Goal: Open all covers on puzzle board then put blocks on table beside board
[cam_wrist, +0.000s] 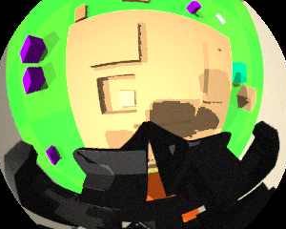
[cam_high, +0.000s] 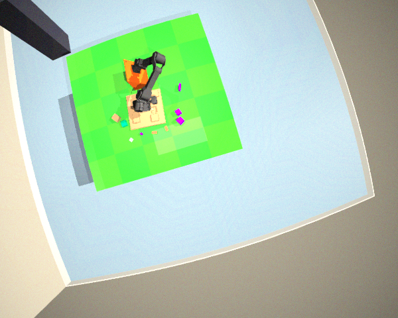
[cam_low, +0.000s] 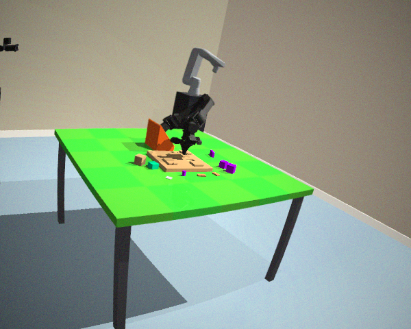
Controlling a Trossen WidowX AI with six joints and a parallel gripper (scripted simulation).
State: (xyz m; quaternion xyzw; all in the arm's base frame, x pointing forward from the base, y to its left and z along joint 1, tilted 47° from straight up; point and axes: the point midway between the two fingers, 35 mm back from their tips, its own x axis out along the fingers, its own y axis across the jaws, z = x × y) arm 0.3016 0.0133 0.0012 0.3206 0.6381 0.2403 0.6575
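Now: gripper tip 3 cm to the left of the tan puzzle board, 2 cm above it and 1 cm short of it. From my gripper tip the other things lie so: teal block: 24 cm to the right, 7 cm ahead, 3 cm below; purple stick: 29 cm to the left, 8 cm behind, 3 cm below; tan cube: 29 cm to the right, 2 cm below, 1 cm ahead.
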